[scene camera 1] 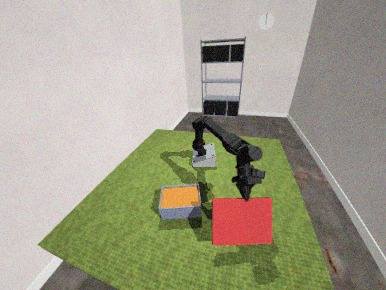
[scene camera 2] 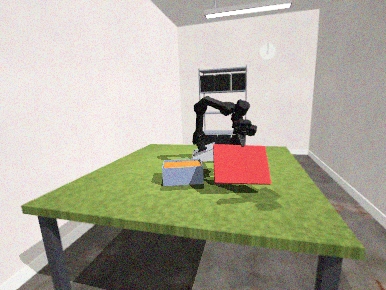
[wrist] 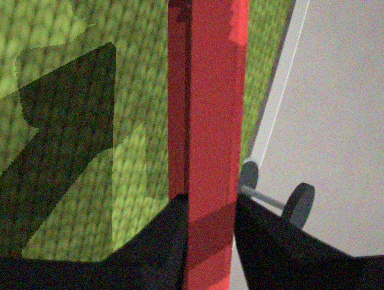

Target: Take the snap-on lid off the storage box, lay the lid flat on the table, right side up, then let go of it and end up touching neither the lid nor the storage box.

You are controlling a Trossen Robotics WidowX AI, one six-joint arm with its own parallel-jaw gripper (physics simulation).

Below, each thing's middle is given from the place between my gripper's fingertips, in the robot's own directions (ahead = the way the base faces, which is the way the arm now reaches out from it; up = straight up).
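Red lid (scene camera 1: 235, 221): 50 mm ahead of my hand, 10 mm to the right of it, 60 mm below it.
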